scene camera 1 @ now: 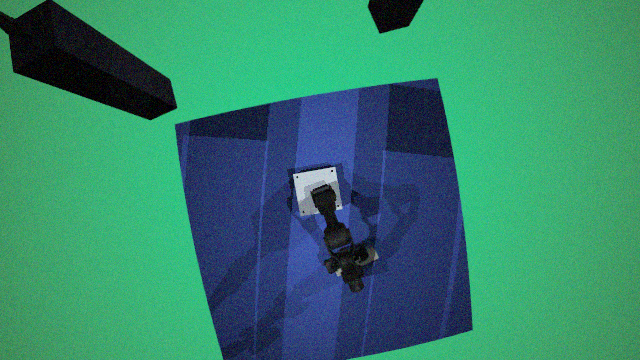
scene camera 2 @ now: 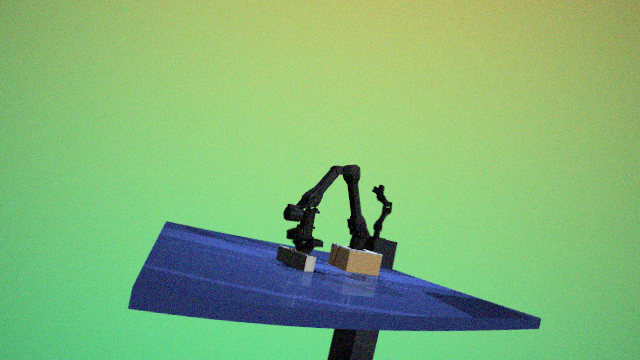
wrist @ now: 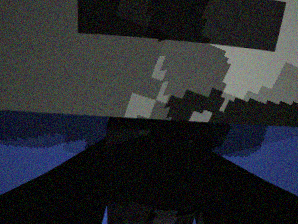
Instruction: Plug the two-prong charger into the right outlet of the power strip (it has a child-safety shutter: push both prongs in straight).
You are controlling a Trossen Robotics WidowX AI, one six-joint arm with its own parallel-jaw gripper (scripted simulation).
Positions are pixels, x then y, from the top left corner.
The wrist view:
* my gripper: 149, 148
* two-prong charger: 150, 163
